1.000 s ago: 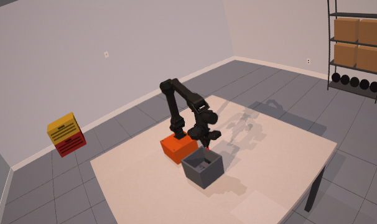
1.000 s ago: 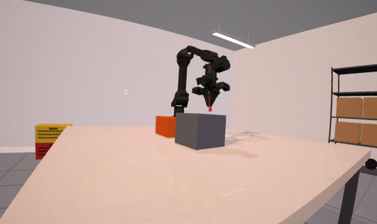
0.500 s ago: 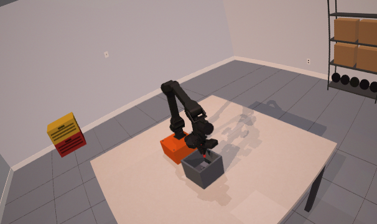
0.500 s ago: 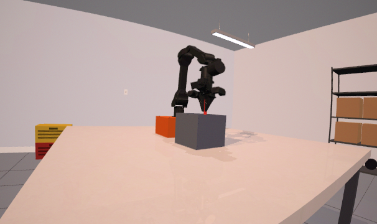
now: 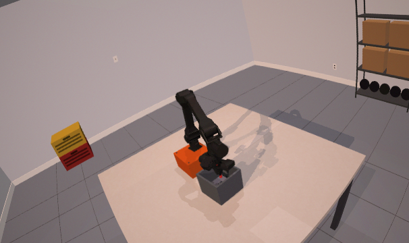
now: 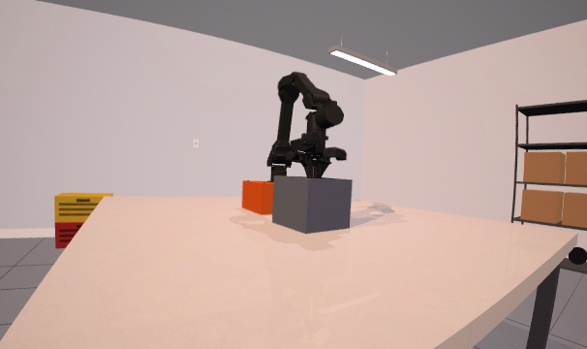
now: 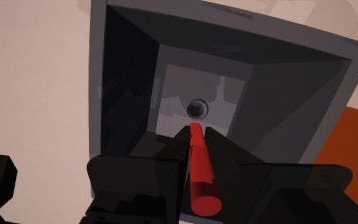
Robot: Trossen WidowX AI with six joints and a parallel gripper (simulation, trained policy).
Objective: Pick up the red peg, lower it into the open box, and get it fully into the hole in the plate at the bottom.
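Right now the red peg is 10 mm to the left of my gripper tip and 20 mm above it. The rest, counted from my gripper tip: plate 70 mm below.
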